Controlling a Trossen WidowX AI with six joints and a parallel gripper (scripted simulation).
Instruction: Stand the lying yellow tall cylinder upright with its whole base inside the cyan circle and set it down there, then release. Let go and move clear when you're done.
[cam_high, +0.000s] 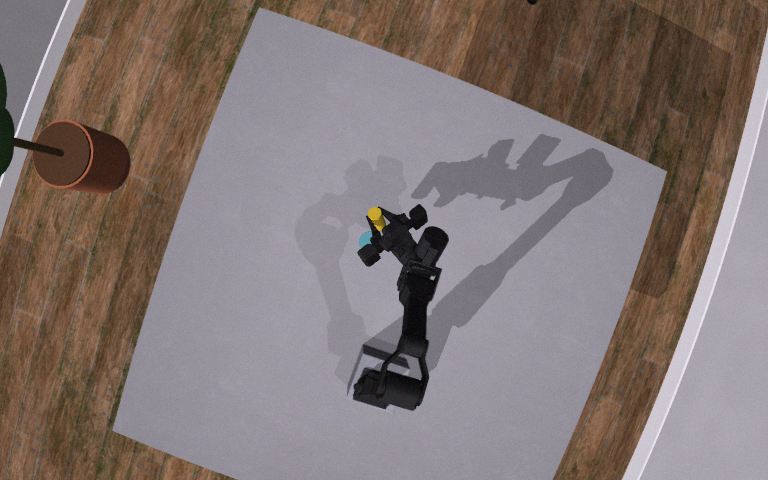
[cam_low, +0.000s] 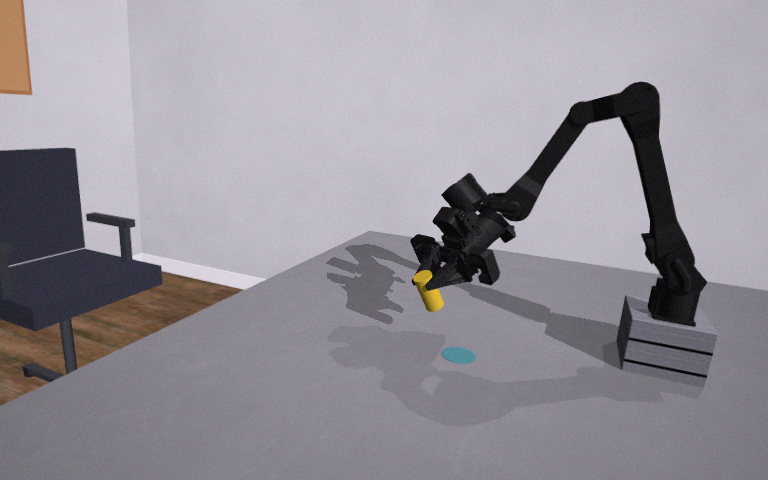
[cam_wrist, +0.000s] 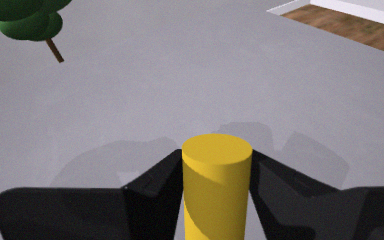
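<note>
Right now my hand is 60 mm past the cyan circle and 140 mm above it. From my hand the other things lie so: yellow cylinder (10 mm to the left, 30 mm below).
</note>
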